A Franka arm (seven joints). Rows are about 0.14 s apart.
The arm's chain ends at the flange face. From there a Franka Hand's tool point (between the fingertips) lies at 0.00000 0.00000 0.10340 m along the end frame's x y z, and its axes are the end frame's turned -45 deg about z.
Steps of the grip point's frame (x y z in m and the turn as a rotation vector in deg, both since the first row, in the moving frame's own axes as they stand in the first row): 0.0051 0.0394 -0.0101 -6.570 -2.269 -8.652; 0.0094 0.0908 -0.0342 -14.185 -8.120 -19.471; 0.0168 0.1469 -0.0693 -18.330 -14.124 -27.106; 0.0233 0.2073 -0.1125 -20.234 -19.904 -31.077; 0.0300 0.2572 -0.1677 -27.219 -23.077 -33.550; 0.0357 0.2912 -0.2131 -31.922 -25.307 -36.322
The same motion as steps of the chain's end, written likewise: 0.0252 0.0135 -0.0093 -6.250 3.041 -8.652; 0.0586 0.0313 -0.0301 -15.772 4.289 -19.471; 0.1012 0.0544 -0.0611 -22.948 2.974 -27.106; 0.1494 0.0835 -0.1004 -28.382 0.233 -31.077; 0.1807 0.1055 -0.1488 -35.565 2.929 -33.550; 0.2025 0.1207 -0.1889 -40.467 4.678 -36.322
